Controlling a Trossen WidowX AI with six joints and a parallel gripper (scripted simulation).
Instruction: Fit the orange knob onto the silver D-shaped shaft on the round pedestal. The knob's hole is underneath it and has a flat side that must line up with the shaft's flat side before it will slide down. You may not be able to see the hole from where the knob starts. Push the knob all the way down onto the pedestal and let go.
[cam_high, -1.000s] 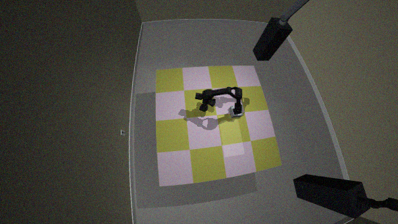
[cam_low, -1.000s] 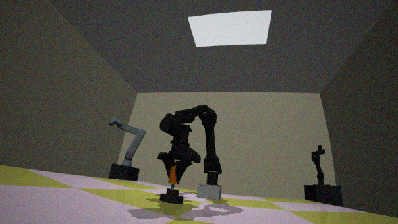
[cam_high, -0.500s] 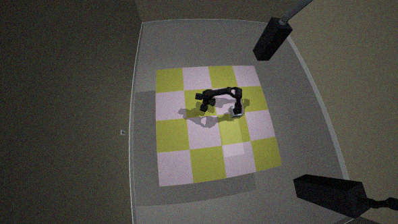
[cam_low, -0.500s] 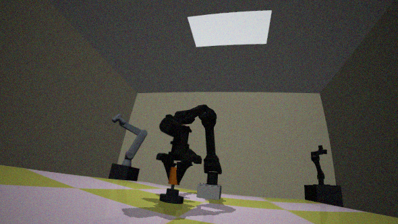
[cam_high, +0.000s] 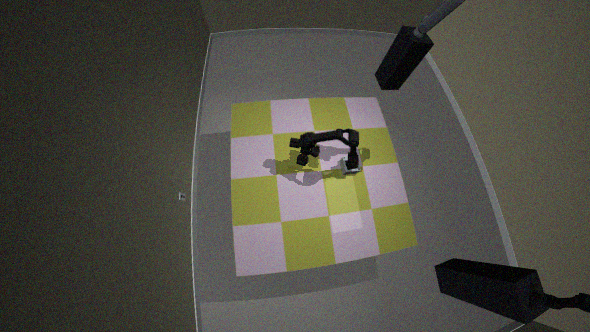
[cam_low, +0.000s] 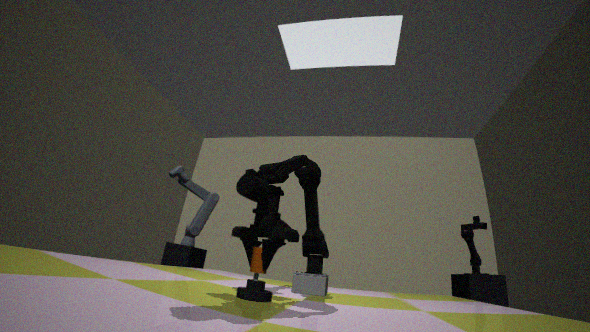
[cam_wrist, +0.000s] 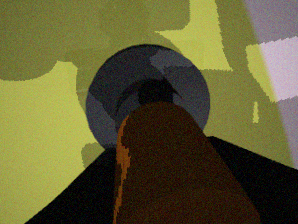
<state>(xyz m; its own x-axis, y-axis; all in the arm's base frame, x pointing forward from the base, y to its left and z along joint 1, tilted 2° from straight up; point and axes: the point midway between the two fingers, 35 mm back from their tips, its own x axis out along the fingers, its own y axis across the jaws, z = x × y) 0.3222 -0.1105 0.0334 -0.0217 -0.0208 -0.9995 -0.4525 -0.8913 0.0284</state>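
The orange knob lies 30 mm above my gripper tip. From my gripper tip the other things lie so: round dark pedestal: 40 mm below.
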